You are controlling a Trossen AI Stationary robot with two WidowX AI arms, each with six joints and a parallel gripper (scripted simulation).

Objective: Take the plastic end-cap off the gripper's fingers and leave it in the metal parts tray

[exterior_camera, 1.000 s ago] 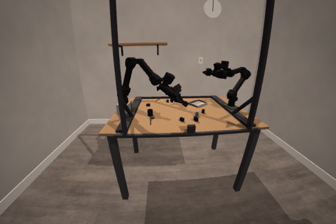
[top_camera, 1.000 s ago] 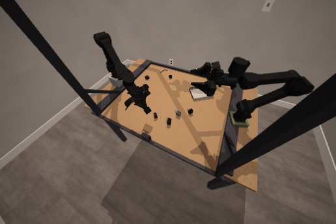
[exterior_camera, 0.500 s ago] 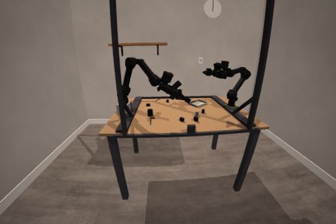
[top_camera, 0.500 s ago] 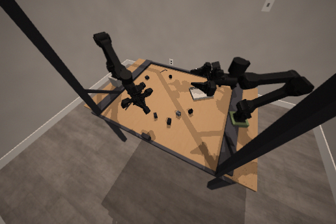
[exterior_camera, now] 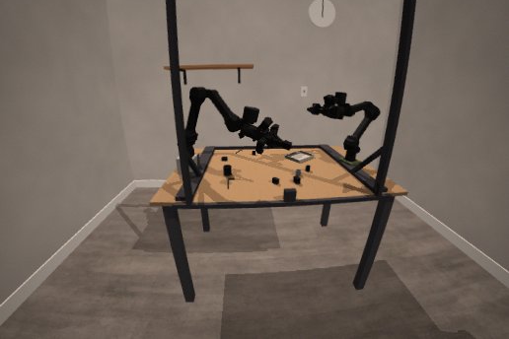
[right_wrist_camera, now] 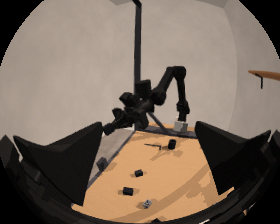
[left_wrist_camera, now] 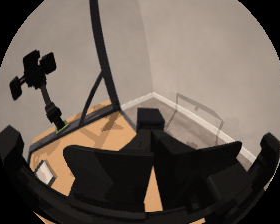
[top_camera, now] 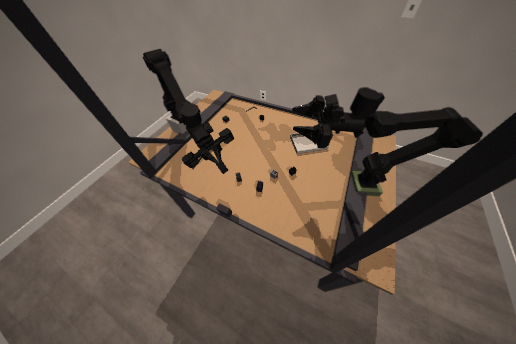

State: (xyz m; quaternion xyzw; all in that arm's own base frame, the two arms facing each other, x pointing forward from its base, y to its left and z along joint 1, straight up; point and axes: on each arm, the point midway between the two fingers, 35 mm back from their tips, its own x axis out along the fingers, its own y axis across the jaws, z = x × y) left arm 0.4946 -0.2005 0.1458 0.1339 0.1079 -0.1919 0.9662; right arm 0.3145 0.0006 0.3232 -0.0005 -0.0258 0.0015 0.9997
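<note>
Now: the plastic end-cap 21 cm to the left of my right hand, 18 cm behind it and 12 cm below it. From my right hand the other things lie so: metal parts tray (35 cm below, 26 cm ahead, 1 cm to the right); then cylinder (47 cm to the left, 33 cm below, 4 cm ahead).
</note>
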